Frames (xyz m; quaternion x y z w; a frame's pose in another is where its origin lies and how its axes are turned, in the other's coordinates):
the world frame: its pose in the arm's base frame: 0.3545 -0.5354 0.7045 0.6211 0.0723 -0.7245 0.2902
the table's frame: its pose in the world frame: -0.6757 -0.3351 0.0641 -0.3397 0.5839 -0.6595 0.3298
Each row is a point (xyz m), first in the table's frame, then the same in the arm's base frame.
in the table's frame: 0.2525 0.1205 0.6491
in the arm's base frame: -0.1090 0.2945 0.7290
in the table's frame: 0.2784 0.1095 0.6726
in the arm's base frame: -0.1388 0.3134 0.7191
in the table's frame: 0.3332 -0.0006 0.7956
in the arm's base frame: -0.3008 0.3169 0.6560
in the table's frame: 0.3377 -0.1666 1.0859
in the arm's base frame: -0.5527 0.2706 0.4409
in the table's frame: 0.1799 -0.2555 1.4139
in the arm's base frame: -0.6859 0.1347 0.1181
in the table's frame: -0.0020 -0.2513 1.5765
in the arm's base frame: -0.6672 0.0064 -0.0886
